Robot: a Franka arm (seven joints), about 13 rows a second.
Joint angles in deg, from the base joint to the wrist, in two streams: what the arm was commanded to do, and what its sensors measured. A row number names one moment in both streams.
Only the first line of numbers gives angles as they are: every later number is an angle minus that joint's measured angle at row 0.
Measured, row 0:
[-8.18 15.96 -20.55 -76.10 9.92 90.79 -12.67]
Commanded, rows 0 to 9:
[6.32 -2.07 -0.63 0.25 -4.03 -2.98 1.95]
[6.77 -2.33 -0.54 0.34 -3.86 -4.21 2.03]
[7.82 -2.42 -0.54 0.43 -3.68 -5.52 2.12]
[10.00 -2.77 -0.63 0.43 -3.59 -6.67 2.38]
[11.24 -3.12 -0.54 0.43 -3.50 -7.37 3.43]
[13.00 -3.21 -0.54 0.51 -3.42 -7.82 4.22]
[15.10 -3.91 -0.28 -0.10 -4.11 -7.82 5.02]
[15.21 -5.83 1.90 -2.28 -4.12 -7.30 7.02]
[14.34 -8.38 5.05 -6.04 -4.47 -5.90 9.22]
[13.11 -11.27 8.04 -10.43 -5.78 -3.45 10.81]
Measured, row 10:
[14.17 -4.49 3.96 -1.67 -3.50 -6.57 7.70]
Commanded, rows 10 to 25:
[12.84 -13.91 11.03 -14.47 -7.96 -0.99 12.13]
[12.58 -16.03 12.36 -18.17 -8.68 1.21 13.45]
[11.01 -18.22 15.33 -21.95 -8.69 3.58 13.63]
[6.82 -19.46 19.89 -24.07 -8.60 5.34 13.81]
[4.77 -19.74 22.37 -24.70 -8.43 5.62 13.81]
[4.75 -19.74 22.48 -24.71 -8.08 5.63 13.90]
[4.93 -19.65 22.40 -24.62 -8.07 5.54 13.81]
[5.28 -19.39 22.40 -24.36 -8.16 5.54 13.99]
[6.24 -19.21 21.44 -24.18 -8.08 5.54 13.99]
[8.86 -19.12 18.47 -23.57 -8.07 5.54 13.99]
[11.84 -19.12 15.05 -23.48 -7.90 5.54 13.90]
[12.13 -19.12 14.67 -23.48 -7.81 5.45 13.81]
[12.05 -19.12 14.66 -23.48 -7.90 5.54 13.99]
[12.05 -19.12 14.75 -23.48 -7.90 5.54 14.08]
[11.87 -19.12 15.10 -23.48 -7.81 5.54 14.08]
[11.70 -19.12 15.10 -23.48 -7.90 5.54 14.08]
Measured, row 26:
[11.03 -18.04 15.52 -22.83 -7.76 4.98 13.36]
